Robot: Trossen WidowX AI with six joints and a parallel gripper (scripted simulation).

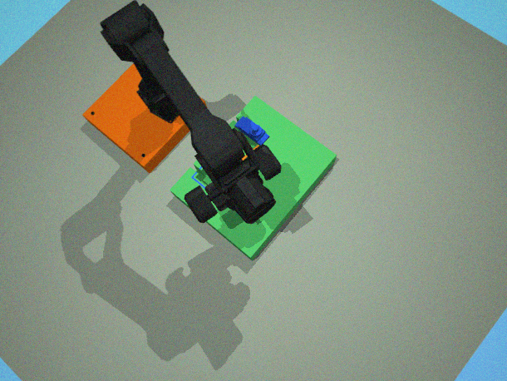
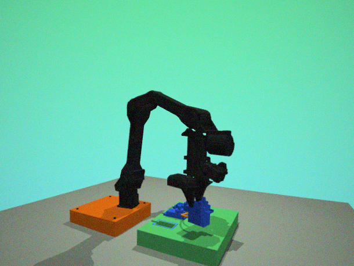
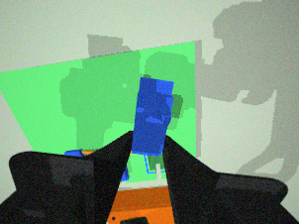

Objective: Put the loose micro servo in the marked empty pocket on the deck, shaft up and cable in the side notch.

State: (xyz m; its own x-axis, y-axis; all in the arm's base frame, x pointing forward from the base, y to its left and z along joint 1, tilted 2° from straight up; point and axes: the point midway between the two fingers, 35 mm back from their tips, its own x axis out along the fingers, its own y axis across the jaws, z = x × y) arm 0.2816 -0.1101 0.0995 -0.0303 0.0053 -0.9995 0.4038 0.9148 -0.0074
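Right now my gripper tip is 100 mm above the green deck, 70 mm to the right of it and 20 mm short of it.
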